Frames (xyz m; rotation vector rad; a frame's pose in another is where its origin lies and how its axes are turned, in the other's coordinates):
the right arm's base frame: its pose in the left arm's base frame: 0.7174 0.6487 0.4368 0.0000 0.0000 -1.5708
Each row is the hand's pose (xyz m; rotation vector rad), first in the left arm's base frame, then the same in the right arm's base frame.
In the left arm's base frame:
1: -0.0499 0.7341 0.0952 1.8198 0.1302 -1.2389
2: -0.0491 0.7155 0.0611 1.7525 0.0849 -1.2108
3: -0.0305 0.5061 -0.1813 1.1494 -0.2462 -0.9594
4: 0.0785 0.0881 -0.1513 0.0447 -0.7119 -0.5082
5: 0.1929 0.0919 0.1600 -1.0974 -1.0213 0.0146
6: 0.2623 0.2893 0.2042 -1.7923 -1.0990 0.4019
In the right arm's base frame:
1: -0.0854 -0.7673 -0.3416 1.0881 1.2558 -0.0798
2: -0.0668 -0.7665 -0.3757 1.0811 1.1912 -0.0211
3: 0.1426 -0.7479 -0.6181 0.9525 0.6164 0.4377
4: 0.5606 -0.6389 -0.5881 0.5527 -0.4874 0.9952
5: 0.5568 -0.5245 -0.2768 -0.0588 -1.6374 1.2560
6: 0.3594 -0.4551 -0.2326 -0.5549 -2.3141 1.2588

